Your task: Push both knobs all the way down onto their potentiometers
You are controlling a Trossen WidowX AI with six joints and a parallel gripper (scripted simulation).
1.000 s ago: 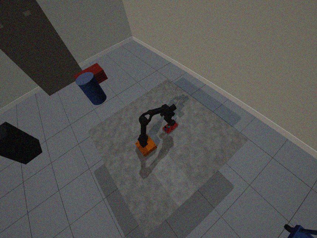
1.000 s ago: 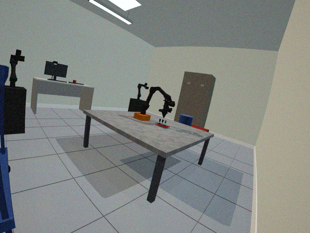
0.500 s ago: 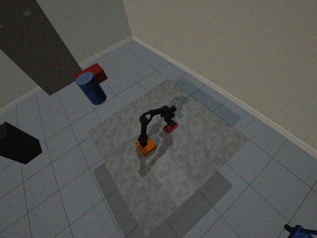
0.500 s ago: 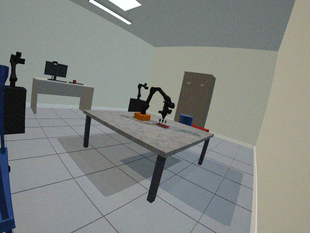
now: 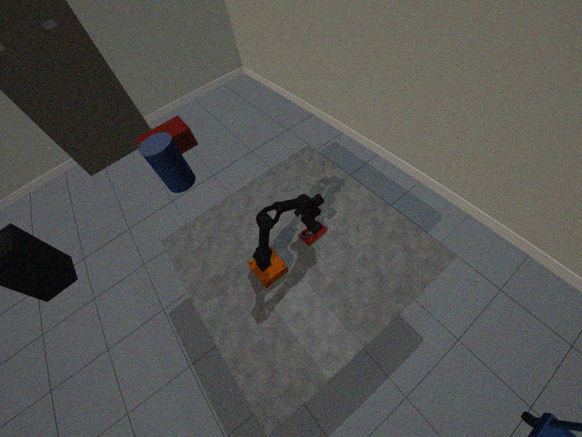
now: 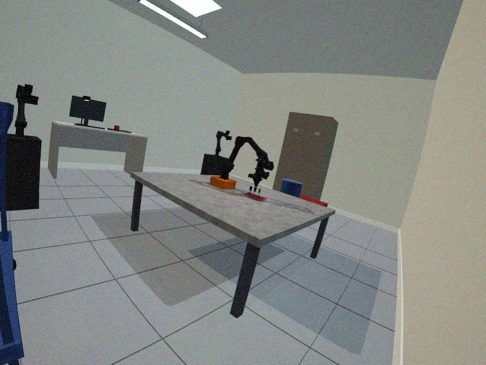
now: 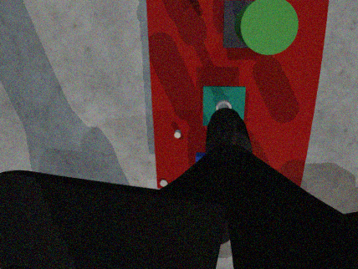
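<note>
The black knob is 2 cm below my gripper tip. From my gripper tip the other things lie so: green knob: 5 cm ahead, 2 cm below, 1 cm to the right.
</note>
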